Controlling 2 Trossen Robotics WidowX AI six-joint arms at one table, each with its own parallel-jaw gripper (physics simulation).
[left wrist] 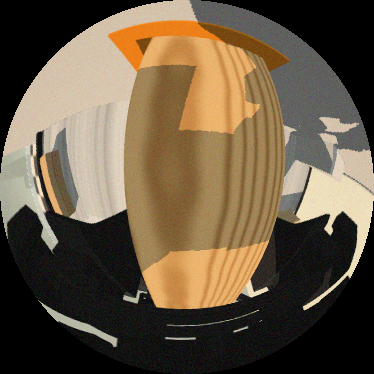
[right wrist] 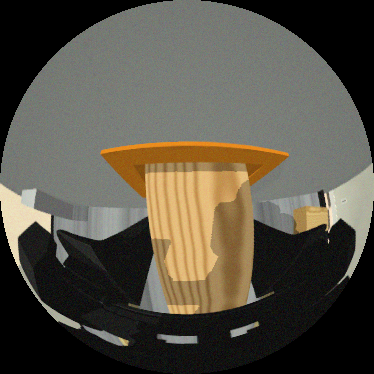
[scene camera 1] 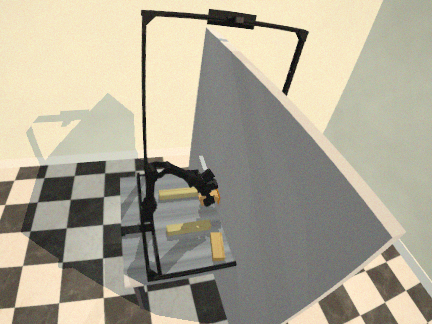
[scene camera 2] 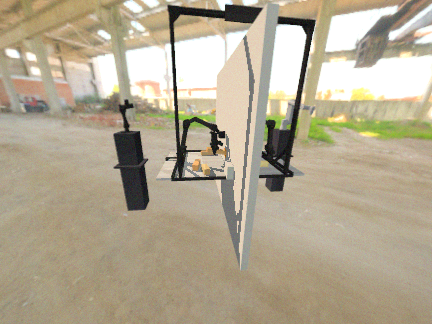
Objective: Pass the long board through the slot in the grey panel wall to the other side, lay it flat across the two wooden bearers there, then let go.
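The long board runs through the orange-rimmed slot in the grey panel wall. My left gripper is shut on the board on its side of the wall. My right gripper has its fingers against both edges of the board's end that sticks out on the other side. The two wooden bearers lie on the table on the right arm's side, below the board. The gripper hides part of the slot in scene camera 1.
A wooden block lies beside the wall on the right arm's side. Two small blocks lie on the left arm's side. A black gantry frame stands around the table.
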